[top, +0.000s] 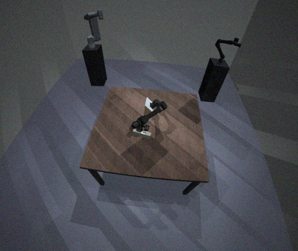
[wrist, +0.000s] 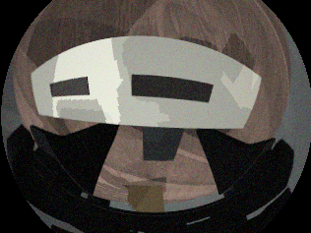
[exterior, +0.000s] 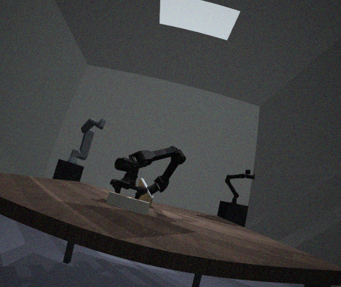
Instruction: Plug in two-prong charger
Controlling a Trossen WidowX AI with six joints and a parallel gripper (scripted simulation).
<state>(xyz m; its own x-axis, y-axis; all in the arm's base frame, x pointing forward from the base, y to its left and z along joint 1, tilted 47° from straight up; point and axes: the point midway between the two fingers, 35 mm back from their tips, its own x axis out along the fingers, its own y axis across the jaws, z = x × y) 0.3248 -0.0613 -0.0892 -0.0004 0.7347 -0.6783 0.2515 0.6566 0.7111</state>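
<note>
Right now my gripper tip is 20 mm short of the dark two-prong charger and 10 mm below it.
</note>
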